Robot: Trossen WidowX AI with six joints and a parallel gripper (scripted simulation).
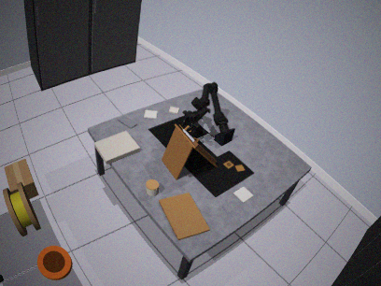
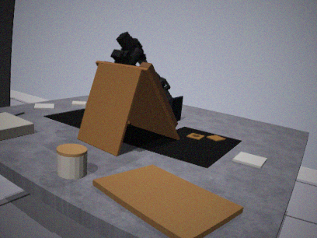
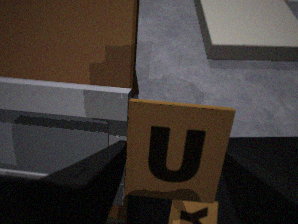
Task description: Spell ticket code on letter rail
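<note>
Right now the white ticket is 150 mm to the left of my gripper tip, 80 mm below it and 50 mm behind it. Also, from my gripper tip: lidded jar 390 mm ahead, 220 mm to the left, 140 mm below; then black mat 180 mm below, 140 mm behind, 90 mm to the left; then cream block 400 mm ahead, 230 mm to the right, 160 mm below.
</note>
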